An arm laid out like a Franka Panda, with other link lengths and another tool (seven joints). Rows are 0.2 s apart.
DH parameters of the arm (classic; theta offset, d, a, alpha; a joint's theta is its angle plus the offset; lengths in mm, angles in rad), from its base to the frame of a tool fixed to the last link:
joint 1: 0 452.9 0 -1.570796
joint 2: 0 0 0 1.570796
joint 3: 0 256 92.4 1.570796
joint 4: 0 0 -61.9 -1.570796
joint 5: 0 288 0 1.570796
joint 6: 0 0 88.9 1.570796
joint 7: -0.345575 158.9 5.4 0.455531
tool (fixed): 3.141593 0.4 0 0
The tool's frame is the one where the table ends.
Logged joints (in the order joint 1, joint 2, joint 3, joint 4, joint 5, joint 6, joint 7), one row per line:
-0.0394 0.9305 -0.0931 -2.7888 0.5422 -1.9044 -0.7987
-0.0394 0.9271 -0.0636 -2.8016 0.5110 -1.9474 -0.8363
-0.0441 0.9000 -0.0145 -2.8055 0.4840 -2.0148 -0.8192
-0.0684 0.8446 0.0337 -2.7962 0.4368 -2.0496 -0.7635
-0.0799 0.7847 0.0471 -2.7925 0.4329 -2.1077 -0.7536
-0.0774 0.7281 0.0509 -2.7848 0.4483 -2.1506 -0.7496
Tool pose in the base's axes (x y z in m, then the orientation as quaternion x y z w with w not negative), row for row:
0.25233 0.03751 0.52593 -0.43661 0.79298 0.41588 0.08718
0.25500 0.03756 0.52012 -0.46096 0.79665 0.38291 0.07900
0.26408 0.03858 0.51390 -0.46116 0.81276 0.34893 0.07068
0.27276 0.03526 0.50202 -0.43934 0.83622 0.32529 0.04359
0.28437 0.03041 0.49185 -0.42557 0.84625 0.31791 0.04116
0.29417 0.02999 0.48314 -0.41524 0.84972 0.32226 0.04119
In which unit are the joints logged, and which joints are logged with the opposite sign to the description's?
The joints are logged in radians. Opposite sign: joint 2, joint 6.
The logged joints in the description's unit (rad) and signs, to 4 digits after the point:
-0.0394 -0.9305 -0.0931 -2.7888 0.5422 1.9044 -0.7987
-0.0394 -0.9271 -0.0636 -2.8016 0.5110 1.9474 -0.8363
-0.0441 -0.9000 -0.0145 -2.8055 0.4840 2.0148 -0.8192
-0.0684 -0.8446 0.0337 -2.7962 0.4368 2.0496 -0.7635
-0.0799 -0.7847 0.0471 -2.7925 0.4329 2.1077 -0.7536
-0.0774 -0.7281 0.0509 -2.7848 0.4483 2.1506 -0.7496

